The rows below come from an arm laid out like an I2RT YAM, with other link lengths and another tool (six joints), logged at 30 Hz.
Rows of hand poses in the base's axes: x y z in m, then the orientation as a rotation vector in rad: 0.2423 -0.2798 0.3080 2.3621 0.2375 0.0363; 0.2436 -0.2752 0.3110 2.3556 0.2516 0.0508; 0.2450 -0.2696 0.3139 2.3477 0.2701 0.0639; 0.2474 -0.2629 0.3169 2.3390 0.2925 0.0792; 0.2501 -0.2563 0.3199 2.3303 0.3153 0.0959; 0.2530 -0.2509 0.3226 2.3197 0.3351 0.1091; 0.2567 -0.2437 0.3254 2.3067 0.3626 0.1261; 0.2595 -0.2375 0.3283 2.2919 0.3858 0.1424; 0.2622 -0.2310 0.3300 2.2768 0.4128 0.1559; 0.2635 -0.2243 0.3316 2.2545 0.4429 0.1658; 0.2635 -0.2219 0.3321 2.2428 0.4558 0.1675; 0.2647 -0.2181 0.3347 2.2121 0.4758 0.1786; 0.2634 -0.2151 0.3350 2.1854 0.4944 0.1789; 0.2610 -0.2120 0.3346 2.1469 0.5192 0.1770; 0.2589 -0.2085 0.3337 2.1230 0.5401 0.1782; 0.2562 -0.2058 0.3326 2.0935 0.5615 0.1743
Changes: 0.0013 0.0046 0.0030 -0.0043 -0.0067 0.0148; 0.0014 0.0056 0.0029 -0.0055 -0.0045 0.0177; 0.0024 0.0067 0.0030 -0.0056 -0.0050 0.0213; 0.0027 0.0066 0.0030 -0.0052 -0.0058 0.0221; 0.0029 0.0054 0.0027 -0.0075 -0.0045 0.0190; 0.0037 0.0072 0.0028 -0.0086 -0.0050 0.0260; 0.0028 0.0062 0.0029 -0.0104 -0.0062 0.0229; 0.0027 0.0065 0.0017 -0.0106 -0.0029 0.0249; 0.0013 0.0067 0.0016 -0.0177 -0.0005 0.0268; 0.0000 0.0024 0.0005 -0.0100 0.0012 0.0109; 0.0012 0.0038 0.0026 -0.0260 -0.0063 0.0211; -0.0013 0.0030 0.0003 -0.0242 0.0015 0.0162; -0.0024 0.0031 -0.0004 -0.0354 0.0032 0.0214; -0.0021 0.0035 -0.0009 -0.0208 0.0026 0.0183; -0.0027 0.0027 -0.0011 -0.0271 0.0053 0.0176
